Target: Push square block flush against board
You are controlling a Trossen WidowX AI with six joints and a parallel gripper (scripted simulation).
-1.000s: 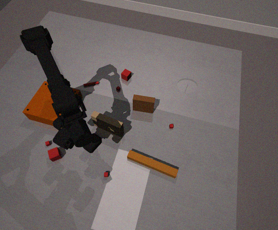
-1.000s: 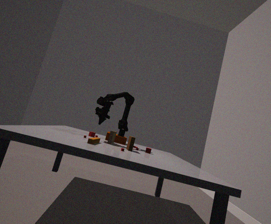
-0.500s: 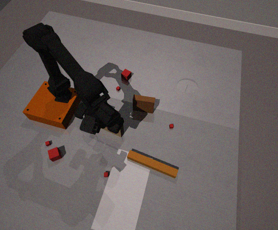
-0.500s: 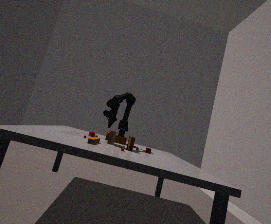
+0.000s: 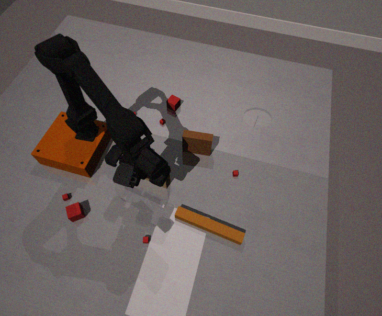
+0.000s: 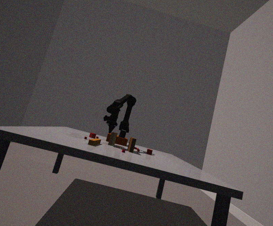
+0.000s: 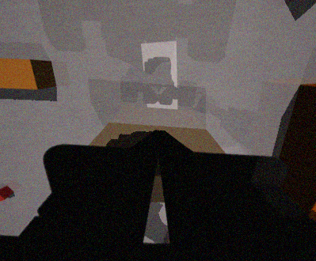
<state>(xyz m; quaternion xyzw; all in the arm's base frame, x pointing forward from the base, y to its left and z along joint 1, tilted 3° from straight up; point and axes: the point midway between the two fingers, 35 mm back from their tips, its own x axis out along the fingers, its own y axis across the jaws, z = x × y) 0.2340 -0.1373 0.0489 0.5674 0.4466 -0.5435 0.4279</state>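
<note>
Right now my gripper tip is 1 cm short of the flat tan block, 4 cm to the right of it and 3 cm above it. The rest, counted from my gripper tip: long orange board: 23 cm ahead, 9 cm to the right, 7 cm below; then brown square block: 15 cm ahead, 18 cm to the left, 3 cm below; then dark red bar: 15 cm behind, 28 cm to the left, 8 cm below.
</note>
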